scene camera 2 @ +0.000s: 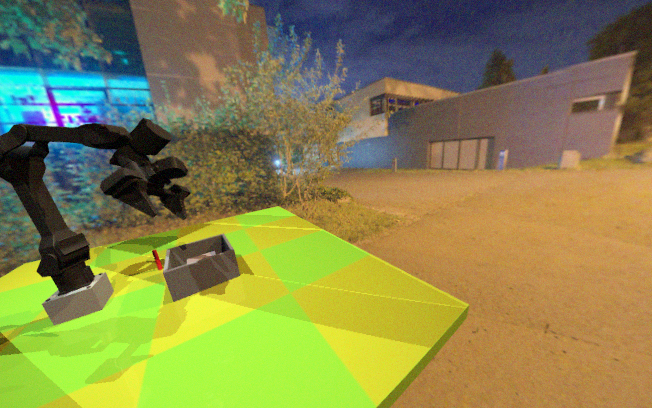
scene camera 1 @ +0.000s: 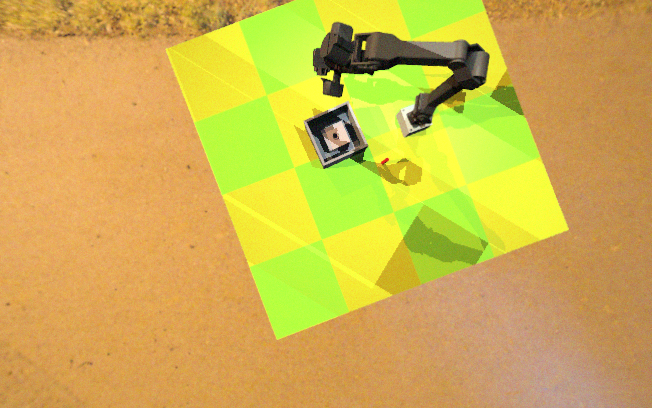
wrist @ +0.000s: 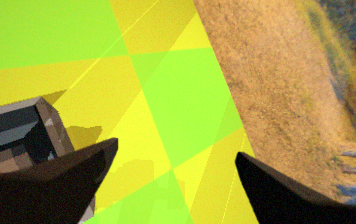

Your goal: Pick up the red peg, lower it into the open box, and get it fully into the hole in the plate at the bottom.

I see my gripper (scene camera 2: 171,217) and a grey box (scene camera 2: 183,279).
The grey box shows as well in scene camera 1 (scene camera 1: 343,113). My gripper shows as well in scene camera 1 (scene camera 1: 323,62) and in the wrist view (wrist: 178,150).
